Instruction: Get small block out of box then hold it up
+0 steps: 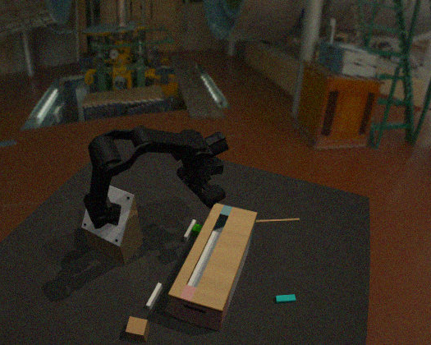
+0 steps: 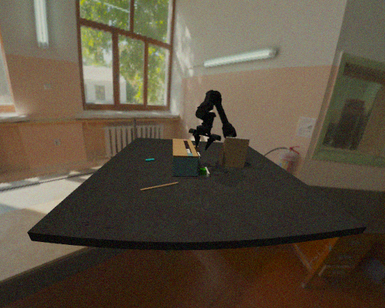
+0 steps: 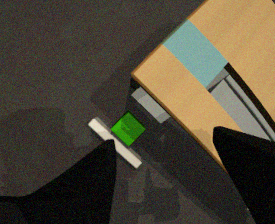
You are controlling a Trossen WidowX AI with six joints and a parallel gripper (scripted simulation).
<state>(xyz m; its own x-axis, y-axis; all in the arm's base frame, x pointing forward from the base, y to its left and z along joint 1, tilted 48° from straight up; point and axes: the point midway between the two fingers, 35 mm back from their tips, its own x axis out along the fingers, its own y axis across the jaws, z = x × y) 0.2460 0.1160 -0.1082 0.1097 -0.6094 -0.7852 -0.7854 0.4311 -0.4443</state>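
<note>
The green block is 14 cm below my gripper tip and 3 cm behind it. Also, from my gripper tip: tan cube 43 cm to the right, 13 cm below, 4 cm behind; thin wooden stick 22 cm ahead, 16 cm to the left, 16 cm below.
</note>
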